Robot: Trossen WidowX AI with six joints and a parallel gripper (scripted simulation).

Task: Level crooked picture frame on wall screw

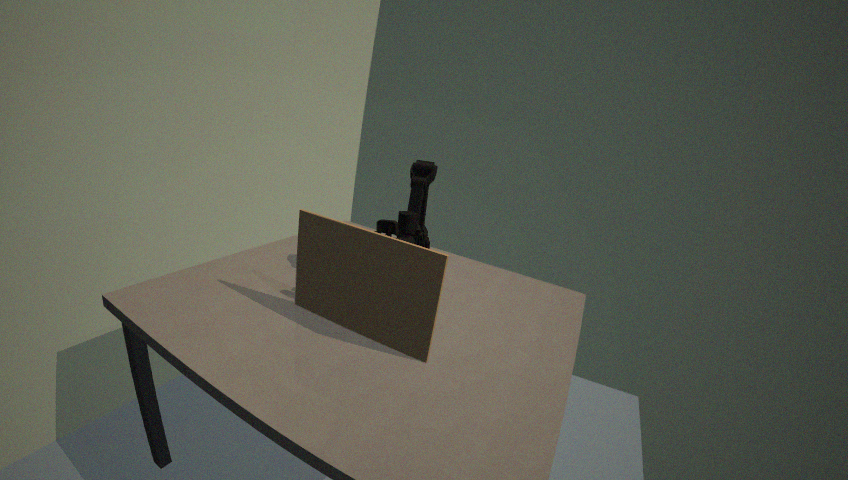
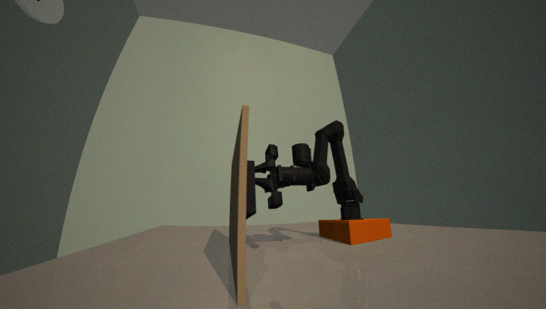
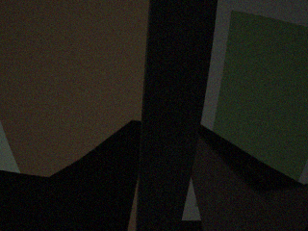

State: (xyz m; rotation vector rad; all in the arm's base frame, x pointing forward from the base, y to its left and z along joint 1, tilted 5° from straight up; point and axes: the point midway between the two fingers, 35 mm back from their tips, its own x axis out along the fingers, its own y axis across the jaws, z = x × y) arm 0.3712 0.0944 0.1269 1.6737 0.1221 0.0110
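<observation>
Right now my gripper tip is 1 cm to the right of the picture frame and 5 cm above it. Round my gripper tip: wall board 2 cm ahead, 1 cm to the right, 7 cm below.
</observation>
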